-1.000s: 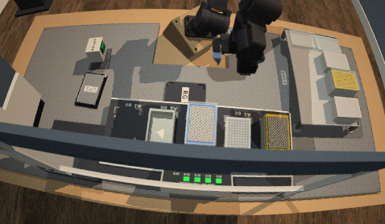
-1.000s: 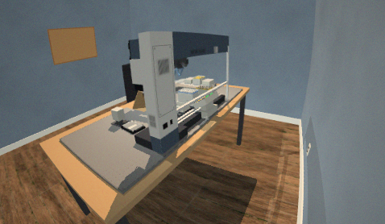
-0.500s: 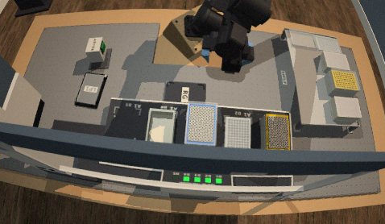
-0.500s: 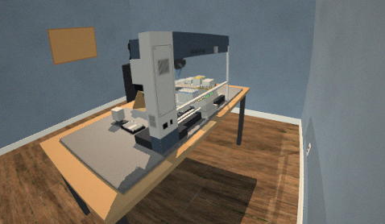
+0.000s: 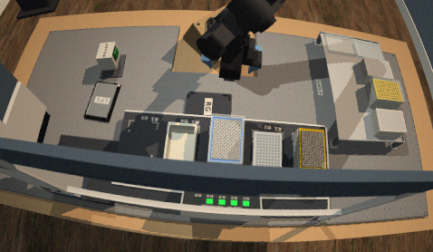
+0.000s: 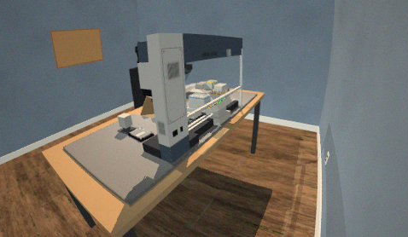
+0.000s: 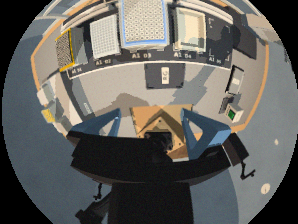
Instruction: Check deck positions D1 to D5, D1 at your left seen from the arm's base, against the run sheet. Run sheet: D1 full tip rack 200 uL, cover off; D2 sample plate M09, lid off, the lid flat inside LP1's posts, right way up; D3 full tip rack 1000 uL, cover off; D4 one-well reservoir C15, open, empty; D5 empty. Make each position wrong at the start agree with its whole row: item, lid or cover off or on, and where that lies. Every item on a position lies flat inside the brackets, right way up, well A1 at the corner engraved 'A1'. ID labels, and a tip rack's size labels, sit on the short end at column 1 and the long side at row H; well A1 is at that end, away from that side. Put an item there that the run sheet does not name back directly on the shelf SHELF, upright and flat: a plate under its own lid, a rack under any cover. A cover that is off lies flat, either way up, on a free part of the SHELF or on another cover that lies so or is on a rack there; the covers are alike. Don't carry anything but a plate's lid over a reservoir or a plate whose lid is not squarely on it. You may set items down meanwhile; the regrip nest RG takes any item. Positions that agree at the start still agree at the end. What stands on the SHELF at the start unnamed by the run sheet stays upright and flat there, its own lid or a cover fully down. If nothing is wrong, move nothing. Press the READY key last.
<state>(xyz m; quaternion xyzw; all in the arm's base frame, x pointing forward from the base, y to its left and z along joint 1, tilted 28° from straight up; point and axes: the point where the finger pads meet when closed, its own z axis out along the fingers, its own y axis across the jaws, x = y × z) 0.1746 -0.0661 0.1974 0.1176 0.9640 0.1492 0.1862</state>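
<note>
Right now my hand is 15 cm short of the blue-framed tip rack, 11 cm above it and 2 cm to the left of it. From my hand the other things lie so: white well plate: 18 cm ahead, 17 cm below, 10 cm to the left; then regrip nest: 22 cm below, 6 cm to the right; then yellow-framed tip rack: 22 cm to the left, 19 cm ahead, 13 cm below.
</note>
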